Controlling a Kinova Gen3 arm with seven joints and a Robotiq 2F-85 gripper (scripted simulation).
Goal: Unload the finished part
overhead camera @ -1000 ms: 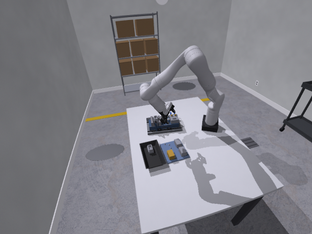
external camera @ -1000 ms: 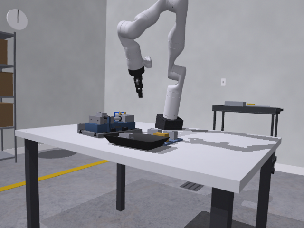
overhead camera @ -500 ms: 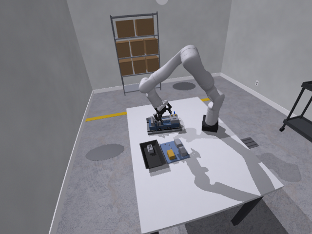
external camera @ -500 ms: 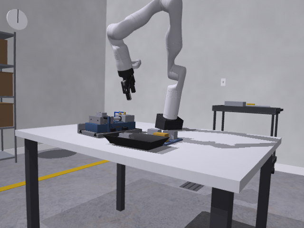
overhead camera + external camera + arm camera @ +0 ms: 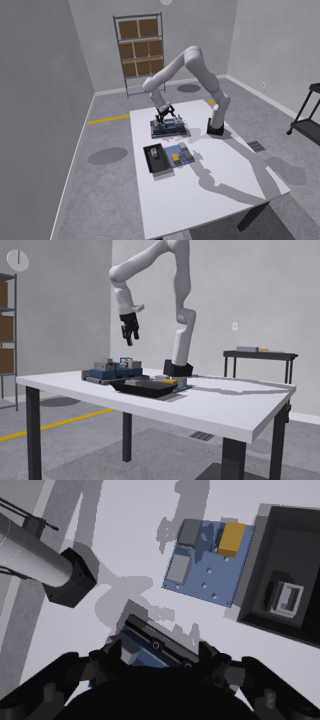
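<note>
Right now my hand is 30 mm past the blue vise, 130 mm to the left of it and 160 mm above it. The rest, counted from my hand: yellow block (20 mm ahead, 220 mm to the left, 180 mm below); then blue fixture plate (20 mm behind, 170 mm to the left, 200 mm below).
</note>
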